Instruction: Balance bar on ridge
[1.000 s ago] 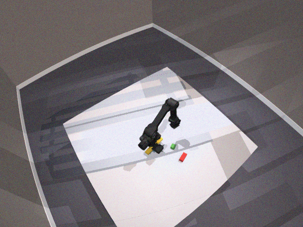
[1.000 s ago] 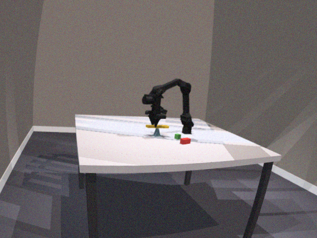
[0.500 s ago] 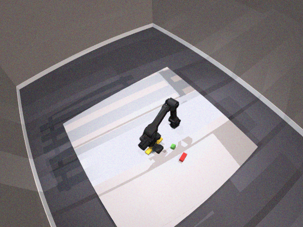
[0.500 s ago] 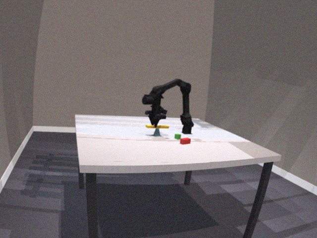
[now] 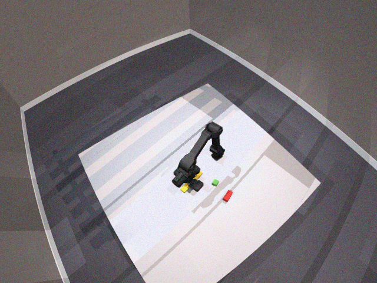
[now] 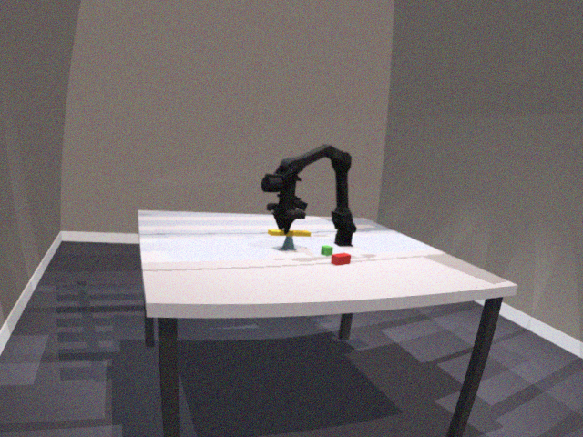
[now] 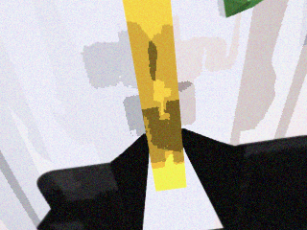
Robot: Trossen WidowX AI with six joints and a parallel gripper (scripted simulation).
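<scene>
The yellow bar is 3 cm behind my gripper tip and 1 cm to the right of it. Also, from my gripper tip: red block (20 cm to the left, 16 cm behind, 5 cm below); green cube (15 cm behind, 7 cm to the left, 5 cm below).
</scene>
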